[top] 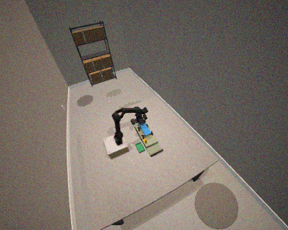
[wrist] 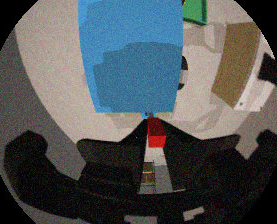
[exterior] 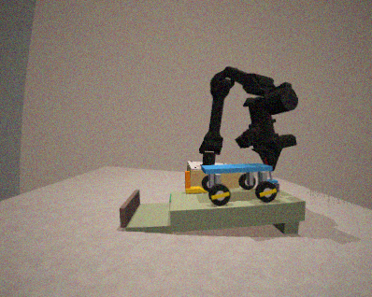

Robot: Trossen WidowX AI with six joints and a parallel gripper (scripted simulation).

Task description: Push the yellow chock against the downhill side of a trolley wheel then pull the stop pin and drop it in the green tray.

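My gripper tip is now 22 cm to the left of the green tray, 16 cm above it and 13 cm past it. From my gripper tip the other things lie so: trolley: 11 cm to the right, 4 cm below, 1 cm ahead; red-headed stop pin: right at my gripper tip; yellow chock: 21 cm to the right, 7 cm below, 6 cm behind.
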